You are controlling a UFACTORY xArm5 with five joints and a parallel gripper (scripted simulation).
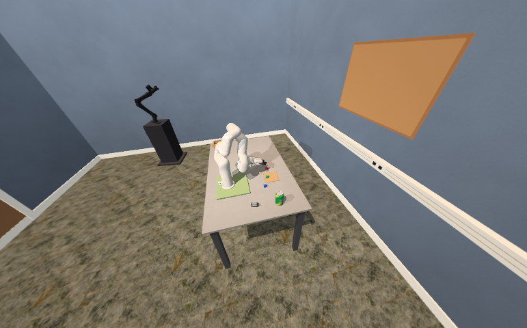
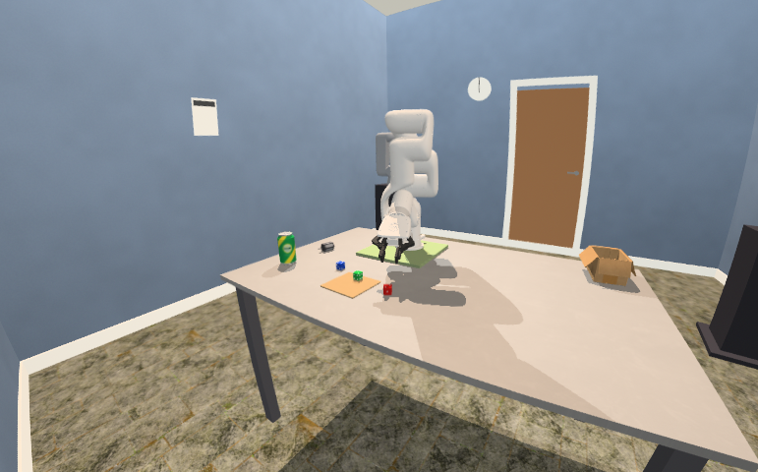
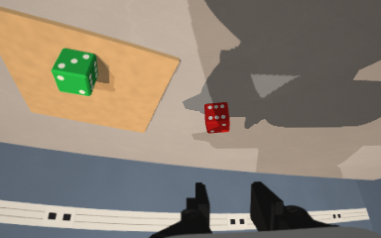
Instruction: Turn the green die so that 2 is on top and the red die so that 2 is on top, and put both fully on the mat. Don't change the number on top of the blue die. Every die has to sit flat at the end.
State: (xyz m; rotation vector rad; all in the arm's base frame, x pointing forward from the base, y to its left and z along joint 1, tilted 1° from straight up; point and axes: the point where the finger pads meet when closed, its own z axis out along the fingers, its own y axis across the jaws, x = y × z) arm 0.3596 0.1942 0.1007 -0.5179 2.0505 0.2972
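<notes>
The red die is 3 cm ahead of my hand, 2 cm to the left of it and 10 cm below it. Also, from my hand: blue die 1 cm behind, 25 cm to the right, 10 cm below; then green die 2 cm ahead, 12 cm to the right, 9 cm below; then mat 6 cm ahead, 11 cm to the right, 11 cm below.
</notes>
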